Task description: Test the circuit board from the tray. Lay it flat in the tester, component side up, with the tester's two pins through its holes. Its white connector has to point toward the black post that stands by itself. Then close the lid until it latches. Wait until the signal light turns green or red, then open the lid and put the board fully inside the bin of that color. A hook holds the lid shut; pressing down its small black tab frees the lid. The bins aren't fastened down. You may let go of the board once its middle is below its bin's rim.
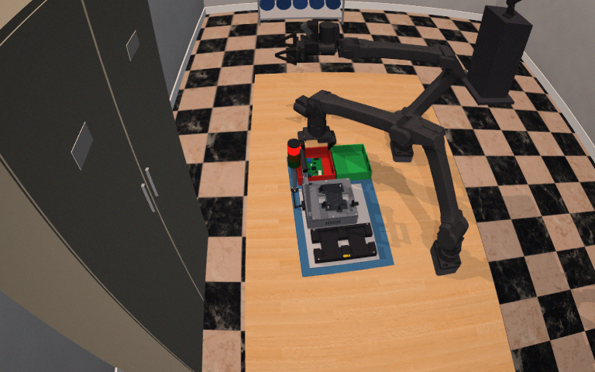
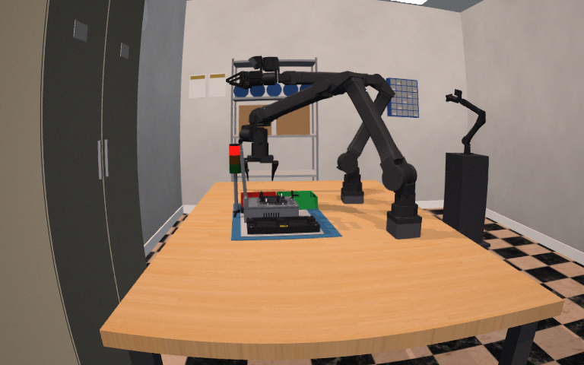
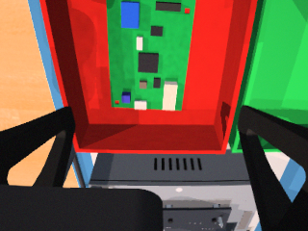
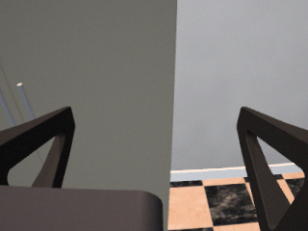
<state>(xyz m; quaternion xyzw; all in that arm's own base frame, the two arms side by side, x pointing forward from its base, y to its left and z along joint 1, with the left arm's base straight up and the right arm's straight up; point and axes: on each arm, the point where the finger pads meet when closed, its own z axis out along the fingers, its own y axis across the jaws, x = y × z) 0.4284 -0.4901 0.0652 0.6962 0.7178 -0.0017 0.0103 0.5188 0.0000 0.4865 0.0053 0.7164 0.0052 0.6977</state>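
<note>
The red bin is 100 mm below my left hand and 10 mm ahead of it. The rest, counted from my left hand: green bin: 140 mm behind, 100 mm below, 10 mm to the left; then clear lid: 200 mm to the left, 80 mm ahead, 80 mm above; then green circuit board: 100 mm below, 10 mm ahead.
</note>
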